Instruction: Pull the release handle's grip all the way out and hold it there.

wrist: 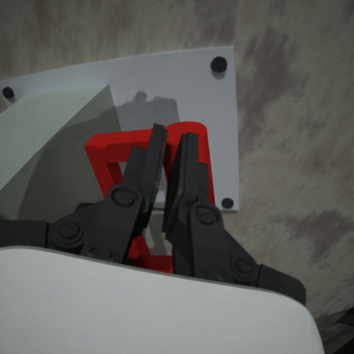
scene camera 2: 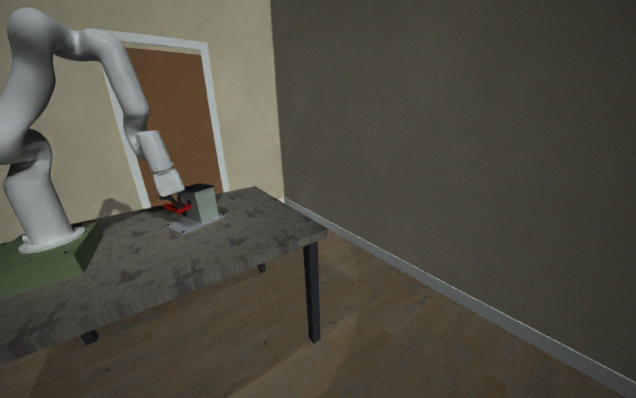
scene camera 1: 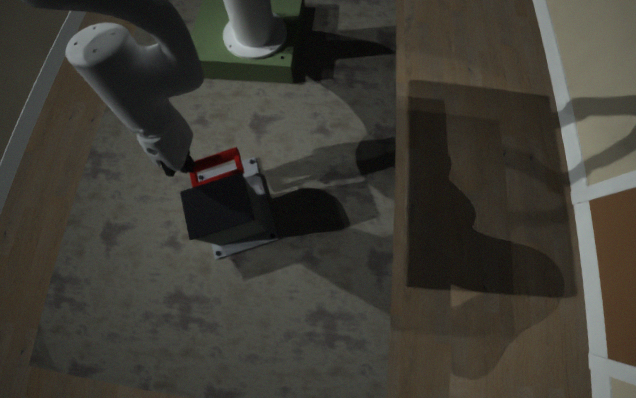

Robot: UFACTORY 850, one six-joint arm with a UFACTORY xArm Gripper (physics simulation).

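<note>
The release handle's red grip (scene camera 1: pixel 216 158) (scene camera 2: pixel 187 207) (wrist: pixel 117 140) is a rectangular loop beside a dark-topped, pale-sided housing (scene camera 1: pixel 215 205) (scene camera 2: pixel 206 206) (wrist: pixel 55 142). The housing stands on a light base plate (scene camera 1: pixel 250 170) (scene camera 2: pixel 182 226) (wrist: pixel 150 70) with dark bolts. My gripper (scene camera 1: pixel 179 169) (scene camera 2: pixel 175 203) (wrist: pixel 168 151) is nearly shut at the grip, with a narrow gap between its fingers. In the wrist view the tips overlap the grip's top end and thick outer bar. Red and the pale plate show through the gap; I see no bar clamped there. The fingers hide much of the loop.
The plate lies on a mottled grey table (scene camera 1: pixel 125 280) (scene camera 2: pixel 240 240). My arm's base stands on a green block (scene camera 1: pixel 245 70) (scene camera 2: pixel 45 270) at the table's end. A brown door (scene camera 2: pixel 172 110) is in the wall behind the table.
</note>
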